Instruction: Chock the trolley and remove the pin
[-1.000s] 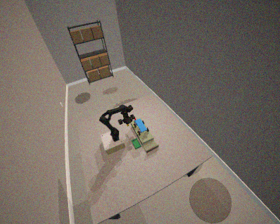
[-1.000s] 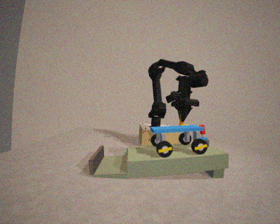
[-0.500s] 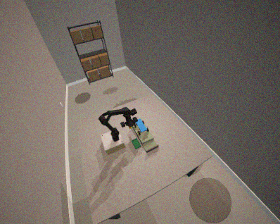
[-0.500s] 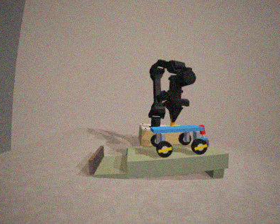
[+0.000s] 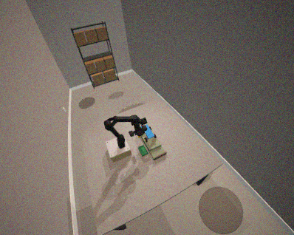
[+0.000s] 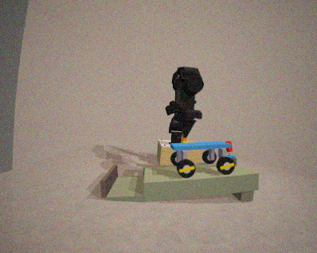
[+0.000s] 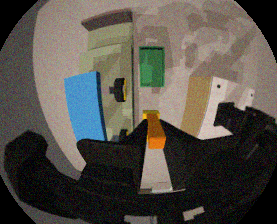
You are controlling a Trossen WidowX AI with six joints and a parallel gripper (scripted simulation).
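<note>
Now: the red-headed stop pin 130 mm to the left of my gripper tip, 110 mm ahead of it and 30 mm below it. From my gripper tip the other things lie so: trolley (110 mm ahead, 50 mm below, 10 mm to the left); then yellow chock (20 mm to the left, 10 mm below); then green tray (170 mm below, 90 mm to the right, 30 mm behind).
</note>
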